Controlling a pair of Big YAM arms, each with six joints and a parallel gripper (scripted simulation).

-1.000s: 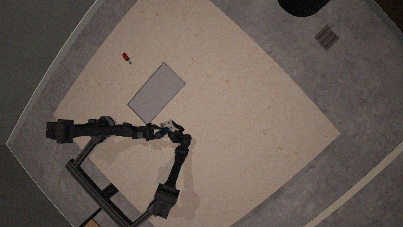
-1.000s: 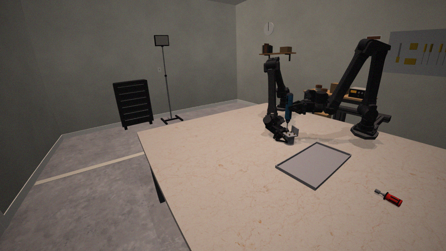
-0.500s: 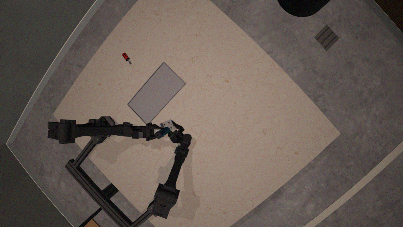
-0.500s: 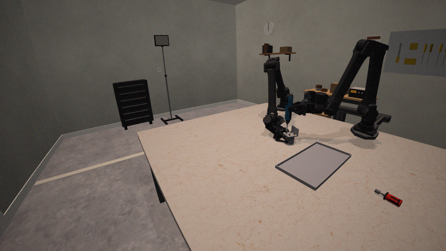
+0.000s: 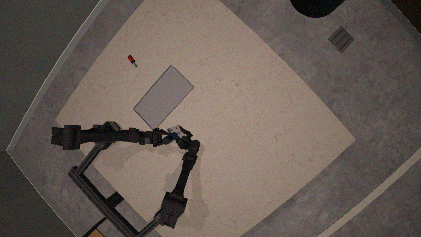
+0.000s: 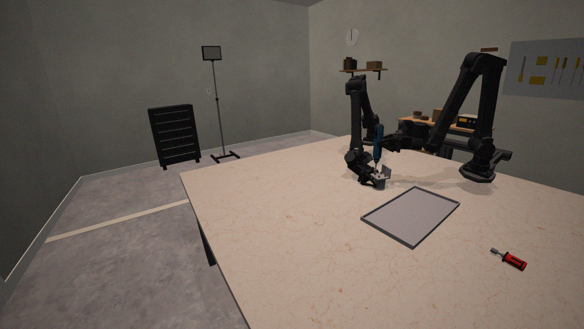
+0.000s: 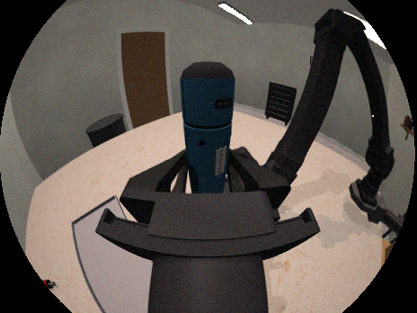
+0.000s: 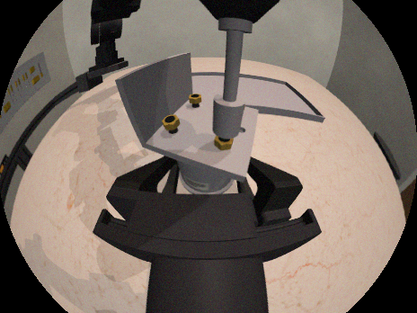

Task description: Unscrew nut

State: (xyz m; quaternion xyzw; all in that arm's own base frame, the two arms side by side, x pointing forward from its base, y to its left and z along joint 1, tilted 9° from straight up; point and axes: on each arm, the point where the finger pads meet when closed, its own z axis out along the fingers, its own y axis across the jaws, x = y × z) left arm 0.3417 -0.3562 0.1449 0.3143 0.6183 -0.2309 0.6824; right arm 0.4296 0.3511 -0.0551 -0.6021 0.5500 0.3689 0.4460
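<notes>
The joint module lies 10 mm above my right hand. From my right hand the other things lie so: flat grey tray (240 mm to the left, 50 mm ahead, 20 mm below); then red-handled screwdriver (580 mm to the left, 50 mm ahead, 10 mm below); then grey bracket (50 mm above).
</notes>
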